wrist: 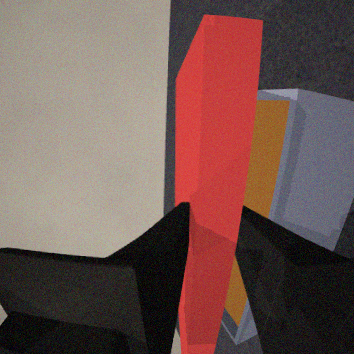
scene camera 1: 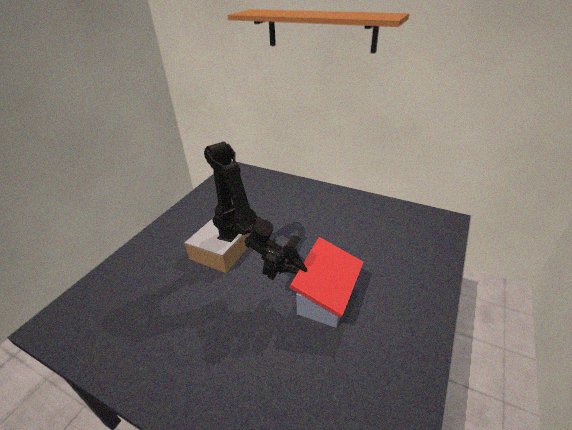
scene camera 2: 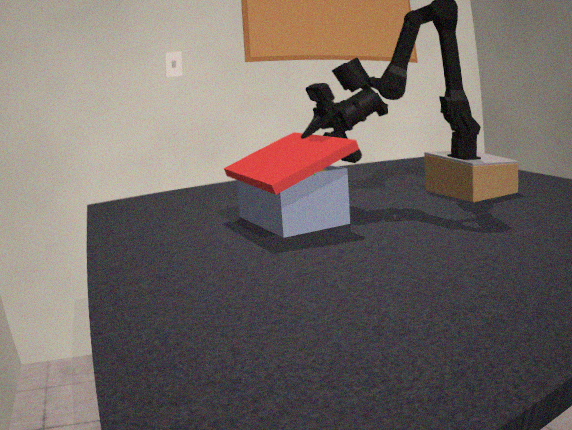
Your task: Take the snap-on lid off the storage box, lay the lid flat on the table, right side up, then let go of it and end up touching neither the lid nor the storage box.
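The red lid [scene camera 1: 332, 272] [scene camera 2: 290, 160] [wrist: 227, 125] is tilted on the grey-blue storage box [scene camera 1: 317, 311] [scene camera 2: 317, 210] [wrist: 322, 165]. Its edge toward the arm's base is raised clear of the box rim, and its far side is low, over the box's far edge. Whether that side still touches the rim is hidden. The wrist view shows orange inside the box through the gap. My gripper [scene camera 1: 296, 271] [scene camera 2: 327, 144] [wrist: 208, 210] is shut on the raised edge of the lid, one finger on the top face and the other underneath.
The dark table [scene camera 1: 175, 375] [scene camera 2: 300, 325] bears the box. The arm's base stands on a wooden block with a pale top [scene camera 1: 207, 257] [scene camera 2: 450, 175]. An orange shelf [scene camera 1: 320, 18] is on the wall, high above the table.
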